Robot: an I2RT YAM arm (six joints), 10 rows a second.
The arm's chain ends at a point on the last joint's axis. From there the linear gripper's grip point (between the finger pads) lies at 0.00 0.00 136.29 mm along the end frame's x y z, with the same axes.
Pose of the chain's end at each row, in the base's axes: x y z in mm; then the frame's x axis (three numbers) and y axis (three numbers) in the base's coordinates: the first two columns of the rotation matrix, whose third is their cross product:
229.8, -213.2, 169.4, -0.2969, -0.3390, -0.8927, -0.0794, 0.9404, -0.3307
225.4, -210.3, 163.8, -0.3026, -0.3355, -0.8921, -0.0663, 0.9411, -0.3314
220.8, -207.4, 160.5, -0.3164, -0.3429, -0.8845, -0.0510, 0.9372, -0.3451
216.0, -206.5, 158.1, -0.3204, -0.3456, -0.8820, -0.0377, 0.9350, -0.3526
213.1, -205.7, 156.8, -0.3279, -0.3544, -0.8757, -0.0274, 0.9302, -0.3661
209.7, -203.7, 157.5, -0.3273, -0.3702, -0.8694, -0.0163, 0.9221, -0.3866
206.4, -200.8, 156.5, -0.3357, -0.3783, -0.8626, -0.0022, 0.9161, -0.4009
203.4, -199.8, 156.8, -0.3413, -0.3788, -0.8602, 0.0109, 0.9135, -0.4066
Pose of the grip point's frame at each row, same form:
359.5, -216.9, 127.7, -0.2969, -0.3390, -0.8927, -0.0794, 0.9404, -0.3307
355.0, -215.9, 122.0, -0.3026, -0.3355, -0.8921, -0.0663, 0.9411, -0.3314
349.9, -216.1, 117.7, -0.3164, -0.3429, -0.8845, -0.0510, 0.9372, -0.3451
345.0, -217.4, 115.5, -0.3204, -0.3456, -0.8820, -0.0377, 0.9350, -0.3526
341.8, -218.8, 113.9, -0.3279, -0.3544, -0.8757, -0.0274, 0.9302, -0.3661
338.5, -219.0, 115.5, -0.3273, -0.3702, -0.8694, -0.0163, 0.9221, -0.3866
334.8, -218.9, 114.5, -0.3357, -0.3783, -0.8626, -0.0022, 0.9161, -0.4009
331.5, -220.0, 114.9, -0.3413, -0.3788, -0.8602, 0.0109, 0.9135, -0.4066

